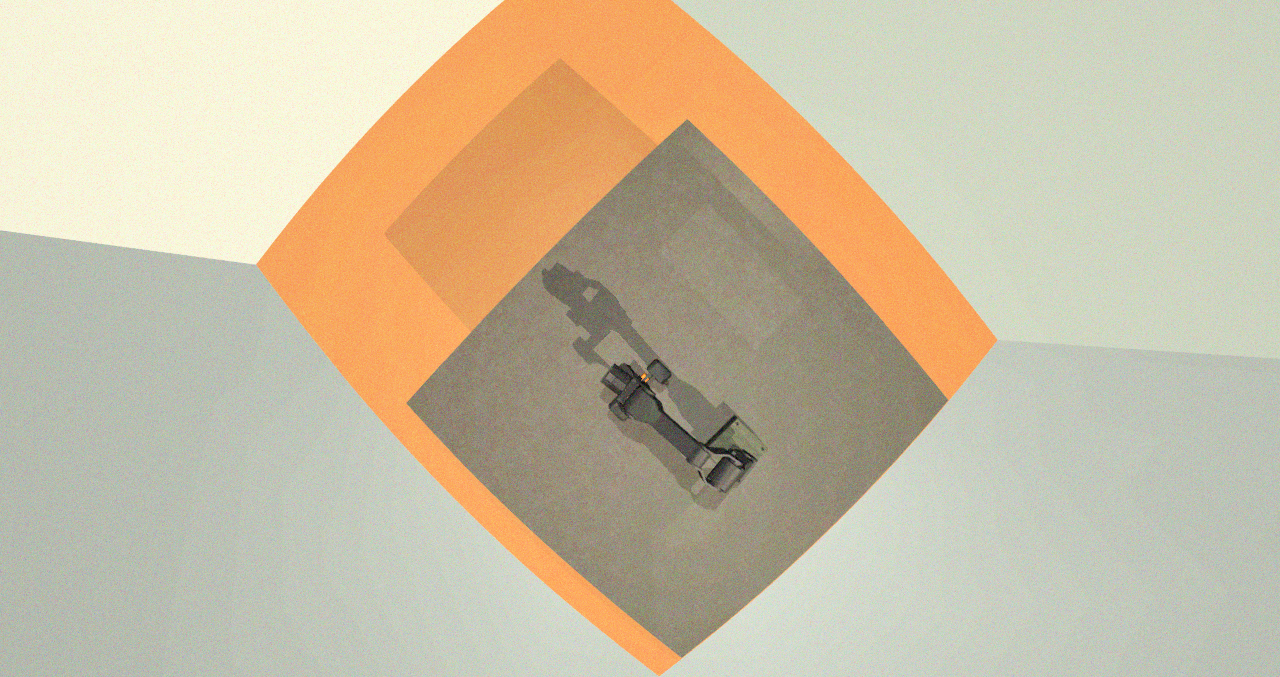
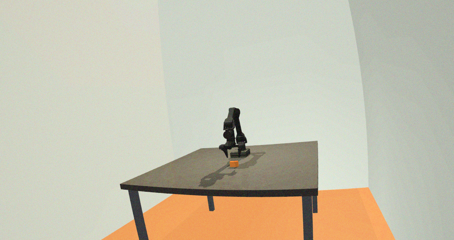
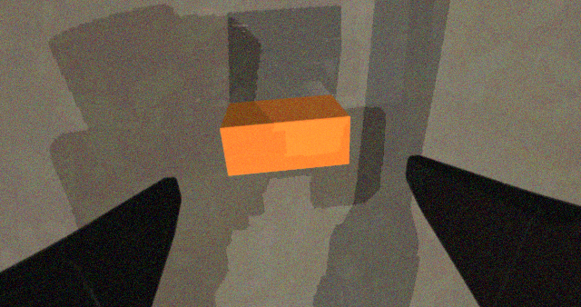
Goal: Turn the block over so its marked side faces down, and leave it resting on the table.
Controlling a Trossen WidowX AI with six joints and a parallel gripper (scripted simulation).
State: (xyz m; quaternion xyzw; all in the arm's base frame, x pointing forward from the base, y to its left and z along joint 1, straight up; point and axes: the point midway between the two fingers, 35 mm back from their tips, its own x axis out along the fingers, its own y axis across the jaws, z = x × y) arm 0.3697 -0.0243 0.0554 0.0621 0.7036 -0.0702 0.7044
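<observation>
Now: the block 1 cm behind my gripper tip and 5 cm below it.
</observation>
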